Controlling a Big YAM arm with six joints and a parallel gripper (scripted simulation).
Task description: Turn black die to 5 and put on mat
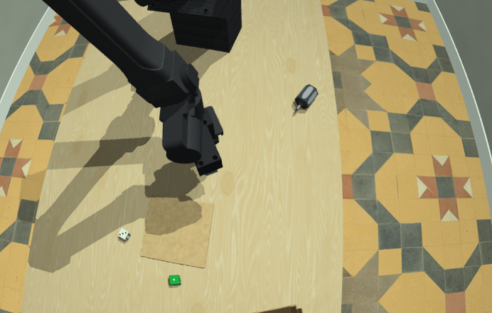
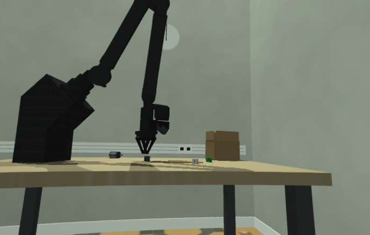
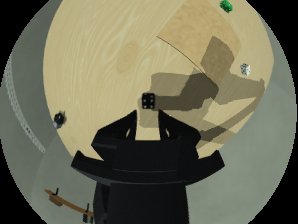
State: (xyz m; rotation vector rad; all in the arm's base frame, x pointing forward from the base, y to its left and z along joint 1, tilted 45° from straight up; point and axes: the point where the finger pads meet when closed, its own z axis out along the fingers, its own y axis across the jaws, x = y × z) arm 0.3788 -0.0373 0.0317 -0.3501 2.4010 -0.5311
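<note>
My hand is 1 cm short of the black die and 3 cm above it. Also, from my hand: white die (14 cm ahead, 20 cm to the right, 3 cm below); mat (15 cm ahead, 9 cm to the right, 4 cm below); green die (26 cm ahead, 11 cm to the right, 3 cm below).
</note>
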